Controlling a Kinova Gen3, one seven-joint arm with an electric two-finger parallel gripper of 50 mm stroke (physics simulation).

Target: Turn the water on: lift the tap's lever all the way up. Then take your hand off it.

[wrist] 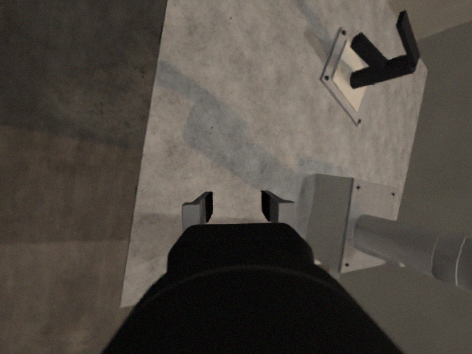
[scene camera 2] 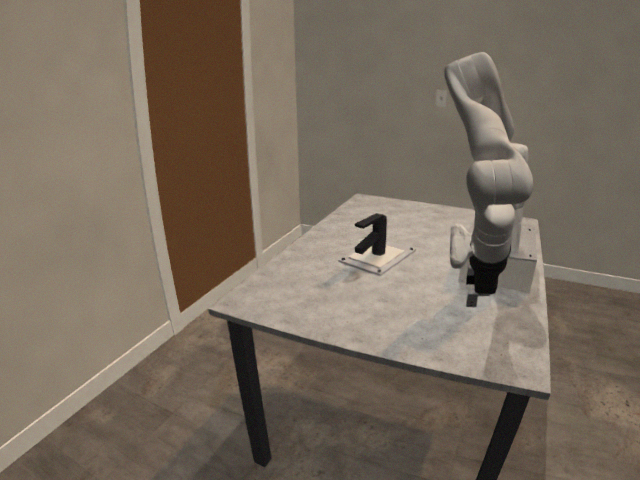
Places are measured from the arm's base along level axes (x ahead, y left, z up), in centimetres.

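Pixels of known places: gripper, fingertip midpoint: (wrist: pixel 237 201) (scene camera 2: pixel 471 294); arm's base, link origin: (wrist: pixel 362 231).
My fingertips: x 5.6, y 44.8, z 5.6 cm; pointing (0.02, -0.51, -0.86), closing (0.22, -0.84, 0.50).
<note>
For each thing: its top centre in the pictures, then the offset to it from my fingertips. "pt": a spot on its surface instead. Level surfaces: height alone.
- black tap, surface spot: (scene camera 2: pixel 379 236) (wrist: pixel 378 70) pt dx +36.2, dy -40.1, dz -8.0 cm
- spout, top centre: (scene camera 2: pixel 368 236) (wrist: pixel 379 49) dx +38.7, dy -35.9, dz -6.8 cm
- grey table, surface height: dz -16.7 cm
- tap's base plate, surface spot: (scene camera 2: pixel 379 269) pt dx +32.9, dy -32.0, dz -15.9 cm
The black tap (scene camera 2: pixel 379 236) (wrist: pixel 382 71) stands upright on a pale square base plate on the table. Its lever (scene camera 2: pixel 368 221) (wrist: pixel 408 39) is the flat bar at the top of the body, reaching out on the same side as the spout (scene camera 2: pixel 366 243) (wrist: pixel 368 49), with a gap between them. The lever's exact angle is hard to judge. My gripper (scene camera 2: pixel 475 298) (wrist: pixel 237 201) is open and empty, with its fingers wide apart. It points down over the table, well to the right of the tap in the scene view, and touches no part of it.
The grey table (scene camera 2: pixel 310 304) (wrist: pixel 250 65) carries the tap's base plate (scene camera 2: pixel 379 269) (wrist: pixel 340 101) and the arm's box-shaped mount (scene camera 2: pixel 519 272) (wrist: pixel 327 220). The mount stands close beside the gripper. The table's edge and the floor lie on the left in the wrist view.
</note>
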